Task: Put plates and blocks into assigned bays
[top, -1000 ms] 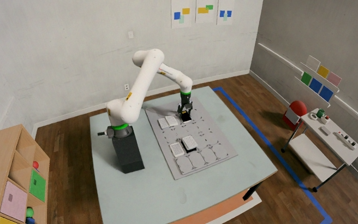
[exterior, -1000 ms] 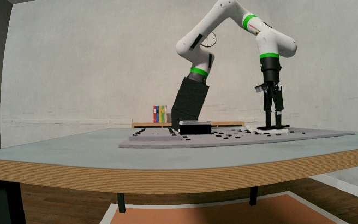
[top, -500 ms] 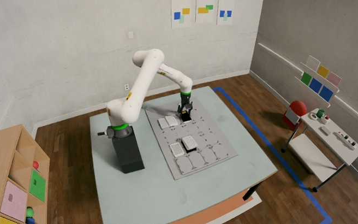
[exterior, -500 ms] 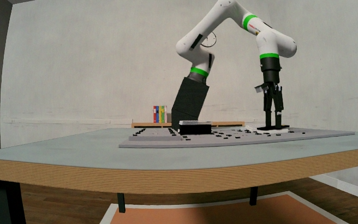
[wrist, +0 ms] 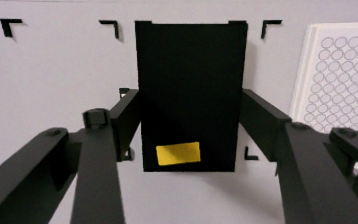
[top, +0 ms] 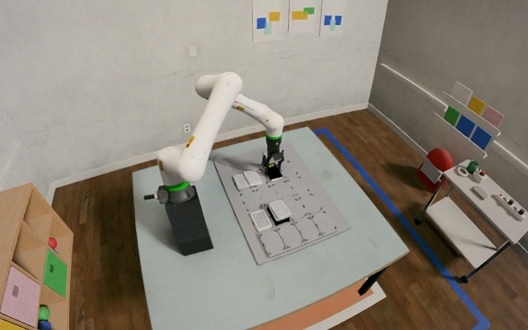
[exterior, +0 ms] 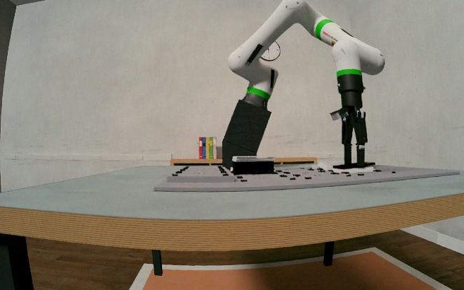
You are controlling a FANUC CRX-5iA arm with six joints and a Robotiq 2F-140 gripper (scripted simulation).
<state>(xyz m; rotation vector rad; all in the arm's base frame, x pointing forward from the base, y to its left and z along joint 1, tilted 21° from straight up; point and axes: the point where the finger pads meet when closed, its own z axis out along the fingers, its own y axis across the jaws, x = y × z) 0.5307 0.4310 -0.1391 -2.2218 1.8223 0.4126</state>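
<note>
Right now the lid is 2 cm below my hand. Round my hand: white plate: 21 cm behind, 4 cm to the right, 4 cm below; black deep-well block: 34 cm to the right, 4 cm behind, 2 cm below.
</note>
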